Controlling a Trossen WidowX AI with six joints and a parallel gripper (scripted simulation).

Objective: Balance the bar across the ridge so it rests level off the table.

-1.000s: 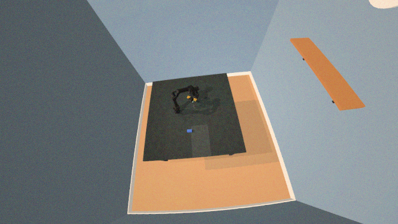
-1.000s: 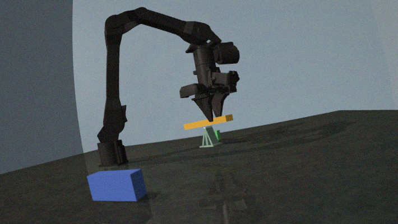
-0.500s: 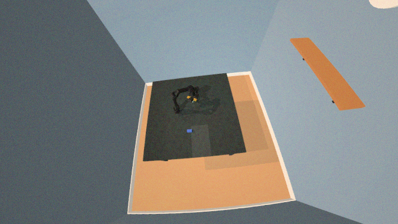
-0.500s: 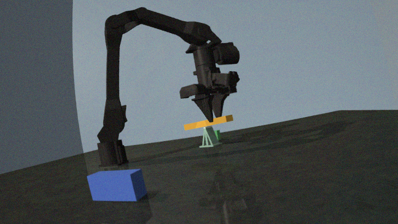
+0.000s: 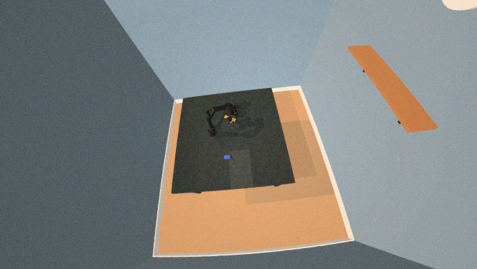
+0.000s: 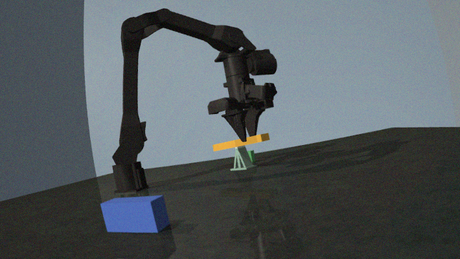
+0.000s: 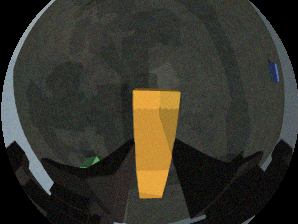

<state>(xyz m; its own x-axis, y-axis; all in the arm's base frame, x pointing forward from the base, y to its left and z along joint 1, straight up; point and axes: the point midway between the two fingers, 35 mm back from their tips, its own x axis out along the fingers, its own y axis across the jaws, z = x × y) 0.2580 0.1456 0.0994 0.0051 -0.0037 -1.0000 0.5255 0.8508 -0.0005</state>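
My gripper tip is now 20 mm past the orange bar and 10 mm to the right of it. The rest, counted from my gripper tip: blue block 90 mm behind, 460 mm to the right, 50 mm below; small green block 30 mm behind, 150 mm to the left, 50 mm below.
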